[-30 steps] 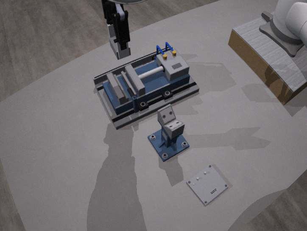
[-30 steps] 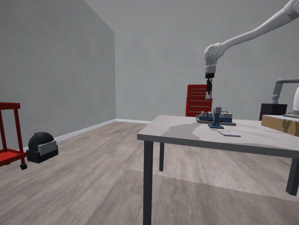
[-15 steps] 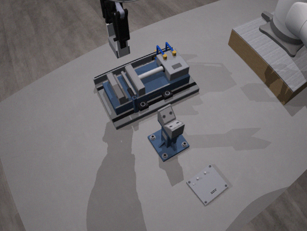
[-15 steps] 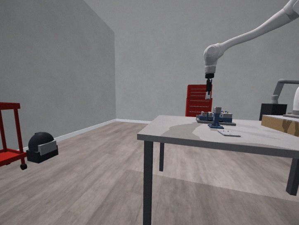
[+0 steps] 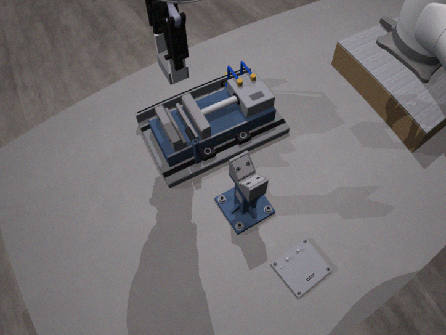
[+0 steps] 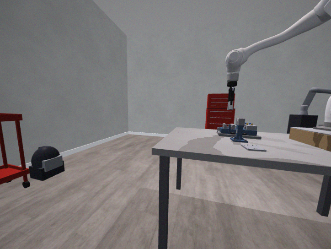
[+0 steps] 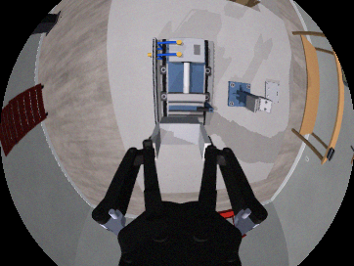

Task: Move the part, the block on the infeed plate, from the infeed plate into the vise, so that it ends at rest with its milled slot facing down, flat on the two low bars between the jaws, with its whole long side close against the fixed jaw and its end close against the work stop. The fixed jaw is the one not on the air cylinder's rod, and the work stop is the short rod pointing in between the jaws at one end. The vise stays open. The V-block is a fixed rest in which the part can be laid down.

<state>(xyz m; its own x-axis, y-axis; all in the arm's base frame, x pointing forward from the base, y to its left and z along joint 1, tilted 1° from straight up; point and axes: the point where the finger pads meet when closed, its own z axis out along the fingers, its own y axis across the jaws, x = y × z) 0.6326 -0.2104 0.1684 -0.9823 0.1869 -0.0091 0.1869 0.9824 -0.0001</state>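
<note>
The part lies 3 cm below my hand. Also, from my hand: work stop: 2 cm ahead, 6 cm to the left, 17 cm below; then moving jaw: 2 cm behind, 2 cm to the left, 18 cm below; then fixed jaw: 4 cm ahead, 1 cm to the left, 18 cm below.
</note>
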